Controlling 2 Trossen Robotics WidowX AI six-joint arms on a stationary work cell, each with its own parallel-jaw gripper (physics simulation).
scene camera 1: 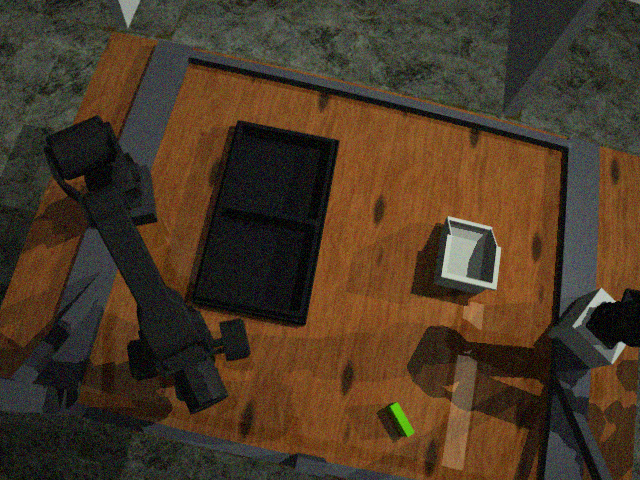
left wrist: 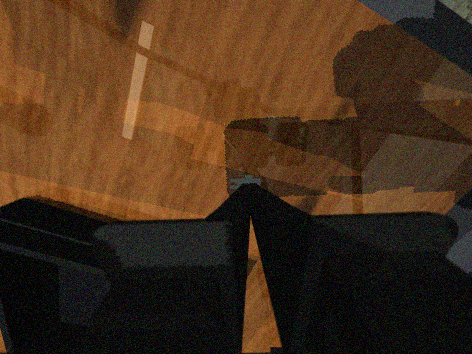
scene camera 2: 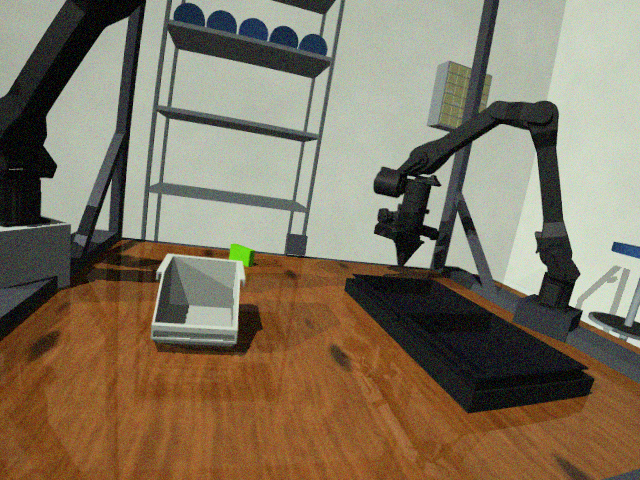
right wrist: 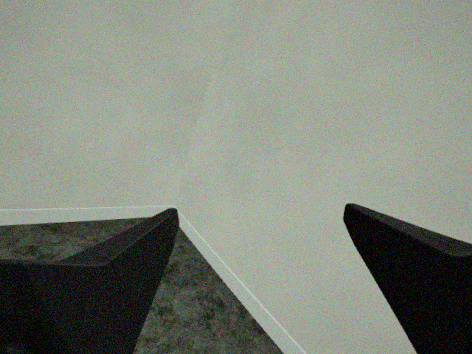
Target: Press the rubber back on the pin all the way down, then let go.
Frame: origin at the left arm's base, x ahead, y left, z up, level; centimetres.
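Seen in the pictures: left gripper, fingertip midpoint: (left wrist: 248, 190) (scene camera 2: 400, 266); right gripper, fingertip midpoint: (right wrist: 260, 214); left arm's base, link origin: (scene camera 2: 551, 305); right arm's base, link origin: (scene camera 1: 607, 325) (scene camera 2: 15, 220).
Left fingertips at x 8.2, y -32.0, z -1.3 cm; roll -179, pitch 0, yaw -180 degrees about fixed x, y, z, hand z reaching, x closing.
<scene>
Offsets run from my left fingertips to a thing's top centre. "spot": to the spot under its first point.
My left gripper (scene camera 1: 201, 386) (scene camera 2: 407, 259) (left wrist: 248, 190) is shut and empty. It points down over the wooden table near the front end of the black tray @[dx +17.7, dy +23.1, dz +0.3 cm] (scene camera 1: 285, 130) (scene camera 2: 509, 391). In the left wrist view a small grey-blue piece @[dx +0.1, dy +1.9, dz -2.5 cm] (left wrist: 244, 181) shows just past the fingertips; I cannot tell what it is. My right gripper (right wrist: 260, 214) is open and empty, and it faces a pale wall and the floor.
A white bin @[spot: dx +55.0, dy +13.6, dz +0.0 cm] (scene camera 1: 468, 224) (scene camera 2: 194, 330) stands on the table. A green block @[dx +32.4, dy -18.3, dz +0.1 cm] (scene camera 1: 401, 419) (scene camera 2: 242, 253) lies beyond it near the table's edge. A pale strip (scene camera 1: 461, 410) (left wrist: 134, 91) lies flat on the wood. A shelf rack (scene camera 2: 320, 119) stands behind the table.
</scene>
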